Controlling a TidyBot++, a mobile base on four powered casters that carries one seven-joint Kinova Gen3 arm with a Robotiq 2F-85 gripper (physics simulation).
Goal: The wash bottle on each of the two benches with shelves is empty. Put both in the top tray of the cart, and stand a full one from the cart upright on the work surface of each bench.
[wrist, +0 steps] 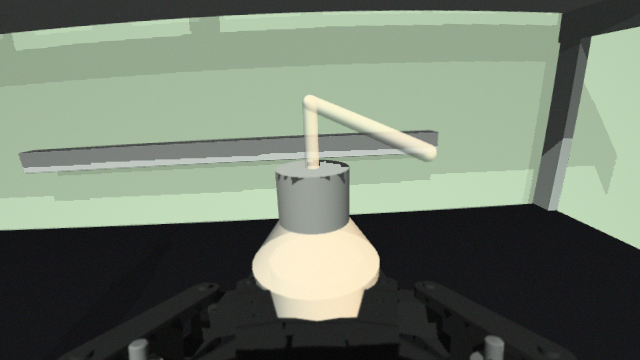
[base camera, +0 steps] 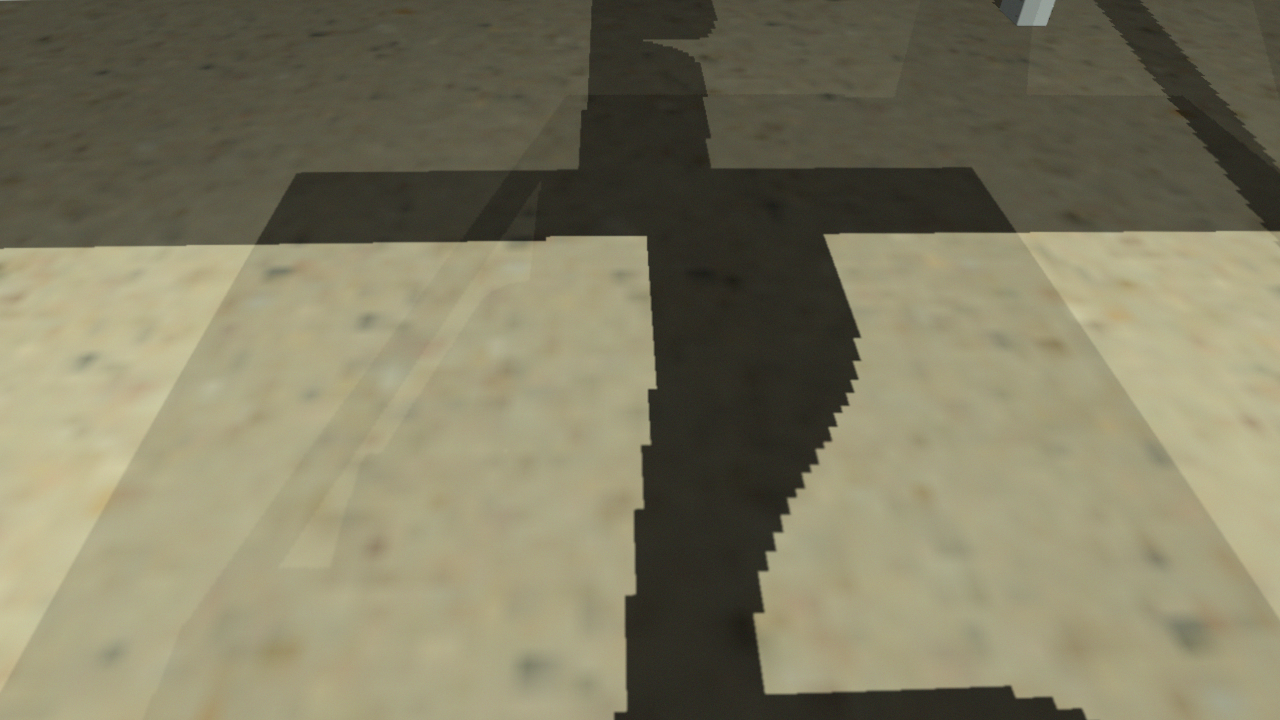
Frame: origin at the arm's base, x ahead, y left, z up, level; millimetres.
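Seen in the pictures: gripper, fingertip midpoint: (wrist: 317, 272).
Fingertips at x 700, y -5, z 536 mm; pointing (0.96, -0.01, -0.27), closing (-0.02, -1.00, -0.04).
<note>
Offsets run from my fingertips to a thing's top centre. "spot": to the spot under its first point. Level surfaces: height alone.
A pale cream wash bottle {32 mm back, 8 mm right, 102 mm up} (wrist: 316, 267) with a grey cap and a bent cream spout stands upright in the middle of the wrist view. My gripper (wrist: 317, 272) is shut on its body, below the sloping shoulder, with one finger on each side. The spout slants to the right. The bottle's base is hidden behind the gripper, and its height over the black work surface {170 mm down} (wrist: 125, 265) cannot be told. Whether it holds liquid is not clear. The cart, its top tray and the other wash bottles do not show in either view.
A grey rail (wrist: 150, 152) runs in front of the pale green wall behind the bottle. A dark upright post (wrist: 565, 115) stands at the right, under a dark board along the top. The base camera shows speckled floor {932 mm down} (base camera: 447, 537) with arm shadows, and a light grey piece {spot: 376 mm ahead, 529 mm right, 912 mm down} (base camera: 1035, 10) at the top right.
</note>
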